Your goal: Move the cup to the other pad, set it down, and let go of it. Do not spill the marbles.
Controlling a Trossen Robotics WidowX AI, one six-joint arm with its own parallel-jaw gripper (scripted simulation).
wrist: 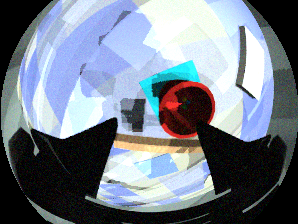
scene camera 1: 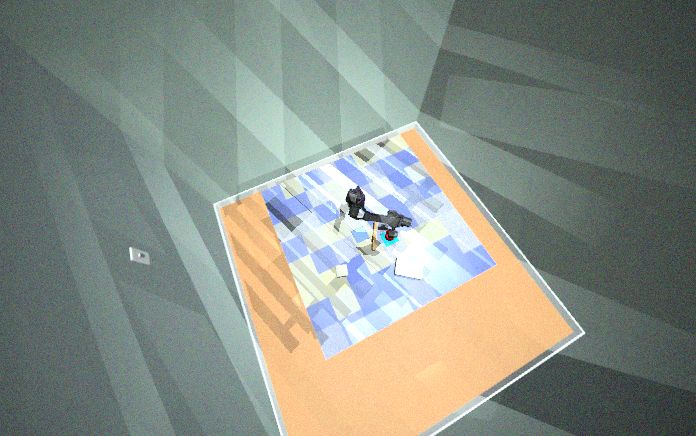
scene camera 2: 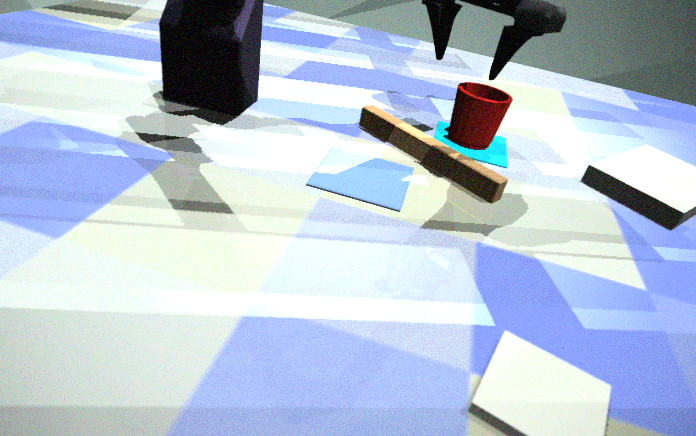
Observation:
The gripper (scene camera 2: 464,69) is open and holds nothing. Also in view: a dark red cup (scene camera 2: 479,109), a light blue pad (scene camera 2: 376,181) and a wooden bar (scene camera 2: 489,185).
The gripper is seen too in the wrist view (wrist: 159,124). The wooden bar also shows in the wrist view (wrist: 123,140).

